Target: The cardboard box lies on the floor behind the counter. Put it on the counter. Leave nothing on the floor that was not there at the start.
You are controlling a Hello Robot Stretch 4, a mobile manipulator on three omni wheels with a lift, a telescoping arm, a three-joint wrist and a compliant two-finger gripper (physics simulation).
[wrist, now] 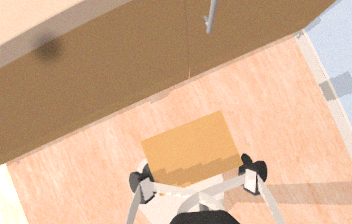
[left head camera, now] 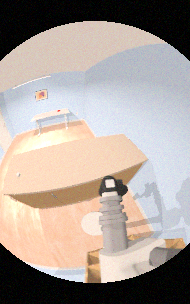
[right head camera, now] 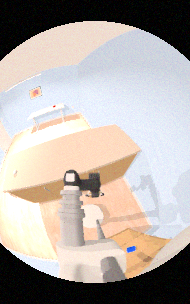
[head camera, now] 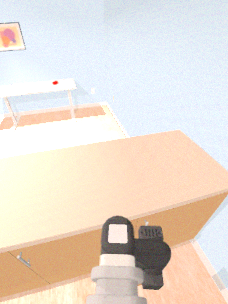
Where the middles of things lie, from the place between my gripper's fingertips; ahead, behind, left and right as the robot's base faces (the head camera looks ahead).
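I see the cardboard box (wrist: 203, 148) 10 mm above my hand and 20 mm ahead of it.
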